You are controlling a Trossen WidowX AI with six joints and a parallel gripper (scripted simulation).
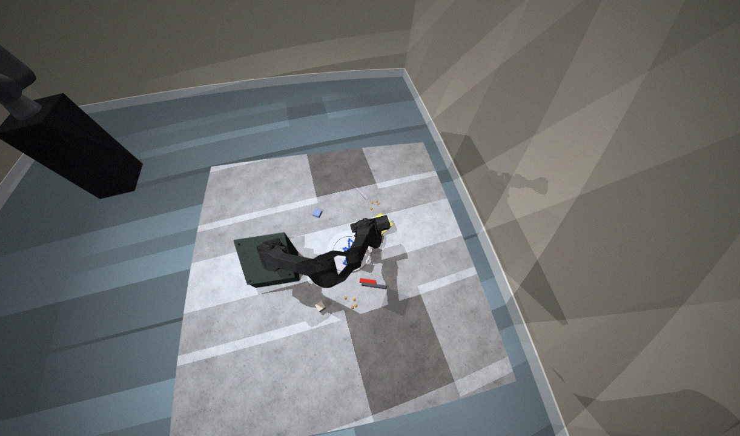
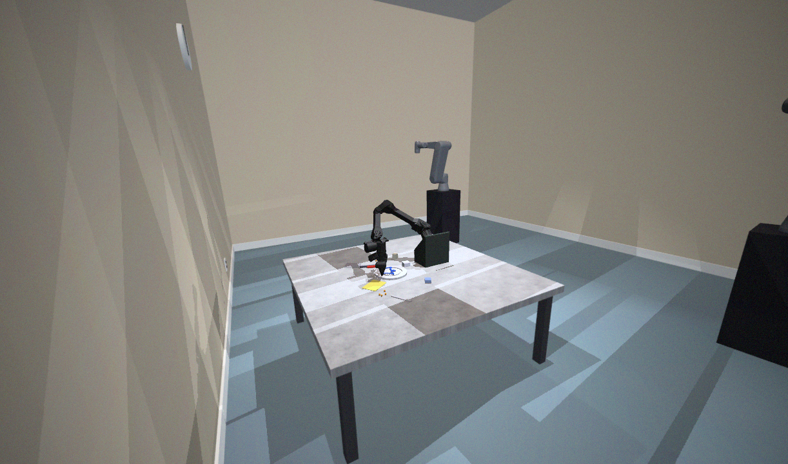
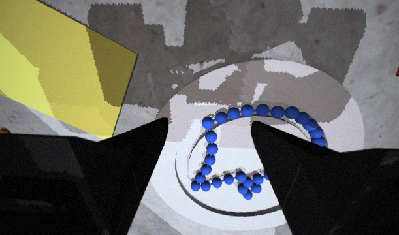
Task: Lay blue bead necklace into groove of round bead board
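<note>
My gripper tip is 70 mm past the round white bead board and 10 mm above it. Round my gripper tip: grey square: 70 mm ahead, 280 mm to the right, 20 mm below; yellow sheet: 100 mm ahead, 90 mm to the left, 20 mm below; grey tool: 10 mm behind, 170 mm to the right, 10 mm below.
</note>
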